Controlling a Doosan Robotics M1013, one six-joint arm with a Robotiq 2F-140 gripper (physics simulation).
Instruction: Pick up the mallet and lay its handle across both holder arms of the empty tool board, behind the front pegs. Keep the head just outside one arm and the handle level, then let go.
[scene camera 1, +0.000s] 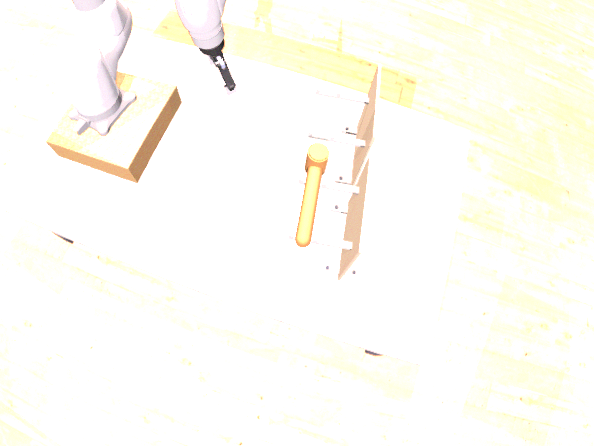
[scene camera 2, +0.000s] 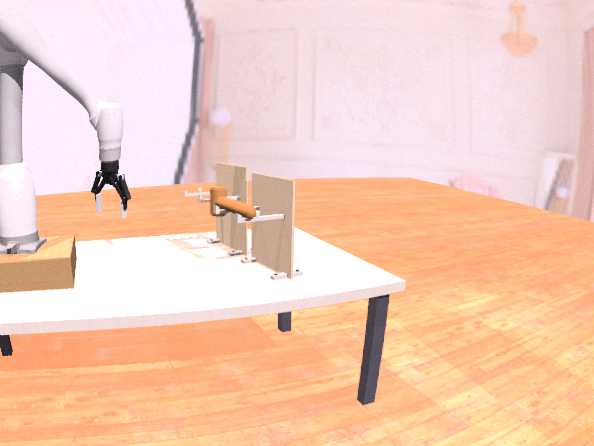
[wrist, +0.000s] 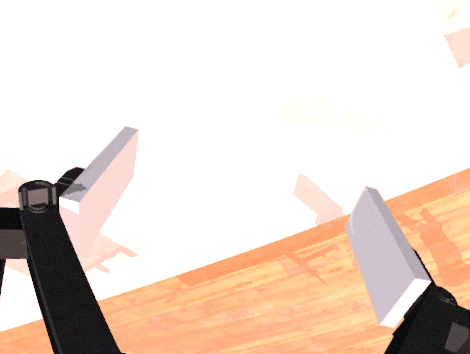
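Seen in the pictures: gripper, between the fingertips: (scene camera 2: 111, 214) (wrist: 248, 181); arm's base, origin of its link: (scene camera 1: 102, 107) (scene camera 2: 20, 247).
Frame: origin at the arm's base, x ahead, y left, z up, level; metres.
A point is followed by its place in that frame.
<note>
The orange-brown mallet (scene camera 1: 309, 200) @(x 0.786, y -0.030, z 0.138 m) (scene camera 2: 235, 205) @(x 0.784, y -0.067, z 0.130 m) lies with its handle across both arms of the nearer tool board (scene camera 1: 356, 220) @(x 0.913, y -0.012, z 0.118 m) (scene camera 2: 272, 195) @(x 0.912, y -0.007, z 0.148 m), its head just outside the inner arm, toward the other board. The empty tool board (scene camera 1: 368, 120) @(x 0.820, y 0.277, z 0.132 m) (scene camera 2: 234, 177) @(x 0.827, y 0.253, z 0.178 m) stands beside it, with two light holder arms (scene camera 1: 345, 97) @(x 0.725, y 0.333, z 0.113 m) (scene camera 1: 340, 140) @(x 0.776, y 0.186, z 0.113 m) sticking out toward the robot's side. In scene camera 2 the mallet head partly hides them. My gripper (scene camera 1: 230, 89) (scene camera 2: 111, 206) @(x 0.337, y 0.257, z 0.056 m) (wrist: 248, 181) @(x 0.337, y 0.257, z 0.056 m) is open and empty, pointing down above the table, well apart from the mallet and both boards. The mallet does not show in the wrist view.
The robot base stands on a wooden block (scene camera 1: 157, 135) @(x 0.211, y 0.020, z -0.058 m) (scene camera 2: 37, 272) @(x 0.116, y -0.168, z -0.037 m) on the white table (scene camera 1: 215, 215) @(x 0.527, y -0.115, z -0.097 m) (scene camera 2: 150, 280) @(x 0.500, y -0.077, z -0.097 m) (wrist: 215, 75) @(x 0.357, y 0.250, z -0.097 m). Small metal feet hold both upright boards. The table edge and wooden floor (wrist: 200, 310) show below the fingers in the wrist view.
</note>
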